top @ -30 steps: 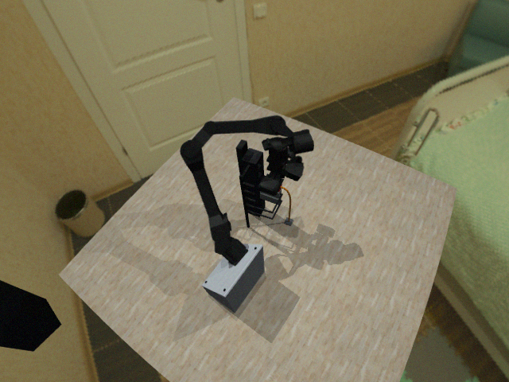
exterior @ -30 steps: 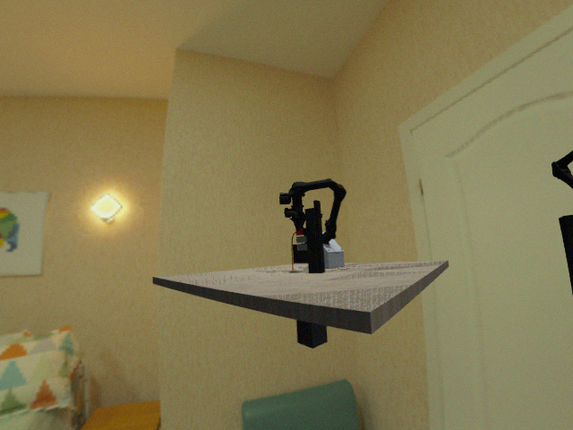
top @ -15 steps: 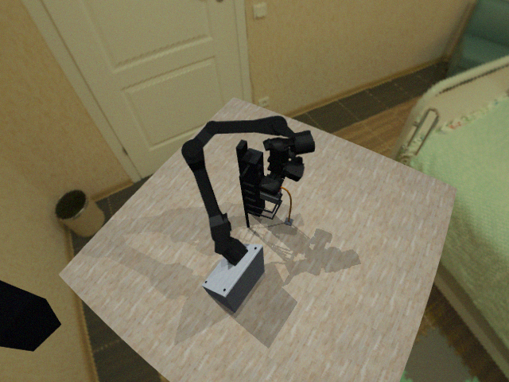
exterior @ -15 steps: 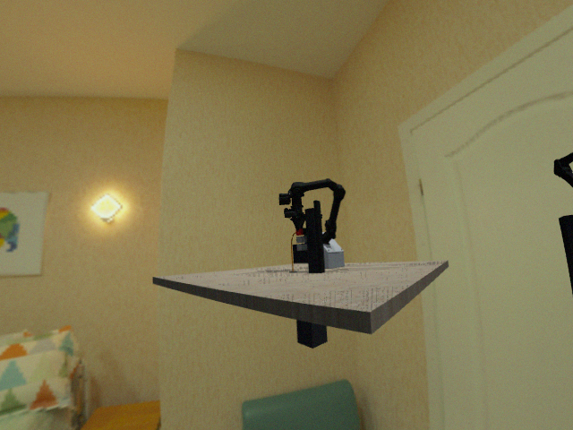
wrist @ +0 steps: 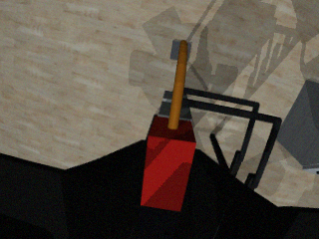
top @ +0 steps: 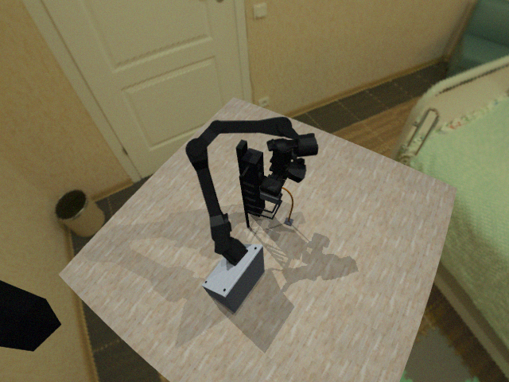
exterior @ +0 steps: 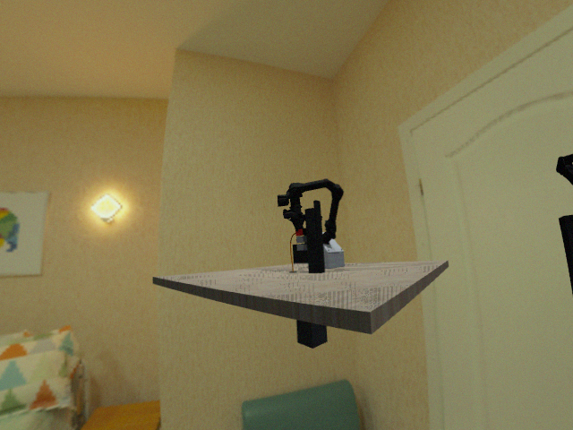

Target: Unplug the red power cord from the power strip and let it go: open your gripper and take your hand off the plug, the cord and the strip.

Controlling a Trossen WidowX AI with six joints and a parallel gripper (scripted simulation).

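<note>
My gripper tip is now 10 mm past the red plug and 30 mm to the right of it.
</note>
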